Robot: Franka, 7 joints.
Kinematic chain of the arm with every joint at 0, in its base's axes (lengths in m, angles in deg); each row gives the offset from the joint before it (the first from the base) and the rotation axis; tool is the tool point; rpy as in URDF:
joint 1: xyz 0 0 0.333 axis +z
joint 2: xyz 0 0 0 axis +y
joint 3: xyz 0 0 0.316 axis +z
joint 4: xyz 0.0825 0 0 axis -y
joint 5: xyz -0.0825 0 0.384 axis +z
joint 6: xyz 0 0 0 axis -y
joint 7: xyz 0.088 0 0 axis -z
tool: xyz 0 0 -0.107 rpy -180 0 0
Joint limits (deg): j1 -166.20..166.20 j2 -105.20..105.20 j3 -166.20..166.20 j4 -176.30..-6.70 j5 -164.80..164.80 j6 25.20..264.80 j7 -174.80..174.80
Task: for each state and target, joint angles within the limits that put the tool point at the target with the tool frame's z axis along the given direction. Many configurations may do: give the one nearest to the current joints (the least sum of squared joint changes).
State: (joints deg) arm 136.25 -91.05 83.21 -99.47 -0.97 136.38 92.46
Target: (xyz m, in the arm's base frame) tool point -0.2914 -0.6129 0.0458 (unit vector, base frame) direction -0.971 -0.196 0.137
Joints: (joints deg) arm 122.21 -105.20 106.19 -89.13 -37.35 150.73 92.46
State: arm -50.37 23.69 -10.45 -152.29 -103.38 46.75 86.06
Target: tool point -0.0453 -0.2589 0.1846 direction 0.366 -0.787 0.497
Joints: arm -27.07 57.80 -35.66 -173.92 -127.16 35.85 86.06
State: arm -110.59 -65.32 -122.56 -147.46 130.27 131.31 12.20
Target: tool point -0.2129 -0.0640 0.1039 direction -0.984 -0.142 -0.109
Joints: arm -108.54 -76.47 -144.90 -171.59 121.15 122.03 12.20
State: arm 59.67 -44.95 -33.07 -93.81 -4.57 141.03 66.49
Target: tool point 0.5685 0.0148 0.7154 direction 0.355 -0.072 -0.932
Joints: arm 48.06 -0.75 -45.36 -82.62 -5.73 102.70 66.49
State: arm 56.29 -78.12 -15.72 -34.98 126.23 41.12 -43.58
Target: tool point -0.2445 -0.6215 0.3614 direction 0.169 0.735 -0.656
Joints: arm 71.71 -80.39 13.61 -6.86 153.65 25.48 -43.58
